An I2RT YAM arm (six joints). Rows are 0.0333 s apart.
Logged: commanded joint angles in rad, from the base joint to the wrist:
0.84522, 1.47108, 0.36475, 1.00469, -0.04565, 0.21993
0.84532, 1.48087, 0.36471, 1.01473, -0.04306, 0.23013
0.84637, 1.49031, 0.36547, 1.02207, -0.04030, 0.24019
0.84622, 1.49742, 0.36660, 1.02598, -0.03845, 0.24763
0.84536, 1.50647, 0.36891, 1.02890, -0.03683, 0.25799
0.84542, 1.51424, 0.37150, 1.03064, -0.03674, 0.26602
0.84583, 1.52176, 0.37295, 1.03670, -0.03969, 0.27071
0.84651, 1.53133, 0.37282, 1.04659, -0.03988, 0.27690
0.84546, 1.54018, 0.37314, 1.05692, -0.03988, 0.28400
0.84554, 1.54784, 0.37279, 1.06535, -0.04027, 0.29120
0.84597, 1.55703, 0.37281, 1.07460, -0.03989, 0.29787
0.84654, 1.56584, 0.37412, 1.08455, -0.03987, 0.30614
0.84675, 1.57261, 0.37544, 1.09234, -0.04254, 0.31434
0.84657, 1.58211, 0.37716, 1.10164, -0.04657, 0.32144
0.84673, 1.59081, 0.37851, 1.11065, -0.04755, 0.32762
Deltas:
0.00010, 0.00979, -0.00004, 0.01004, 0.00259, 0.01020
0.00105, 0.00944, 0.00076, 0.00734, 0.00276, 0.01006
-0.00015, 0.00711, 0.00113, 0.00391, 0.00185, 0.00744
-0.00086, 0.00905, 0.00231, 0.00292, 0.00162, 0.01036
0.00006, 0.00777, 0.00259, 0.00174, 0.00009, 0.00803
0.00041, 0.00752, 0.00145, 0.00606, -0.00295, 0.00469
0.00068, 0.00957, -0.00013, 0.00989, -0.00019, 0.00619
-0.00105, 0.00885, 0.00032, 0.01033, 0.00000, 0.00710
0.00008, 0.00766, -0.00035, 0.00843, -0.00039, 0.00720
0.00043, 0.00919, 0.00002, 0.00925, 0.00038, 0.00667
0.00057, 0.00881, 0.00131, 0.00995, 0.00002, 0.00827
0.00021, 0.00677, 0.00132, 0.00779, -0.00267, 0.00820
-0.00018, 0.00950, 0.00172, 0.00930, -0.00403, 0.00710
0.00016, 0.00870, 0.00135, 0.00901, -0.00098, 0.00618

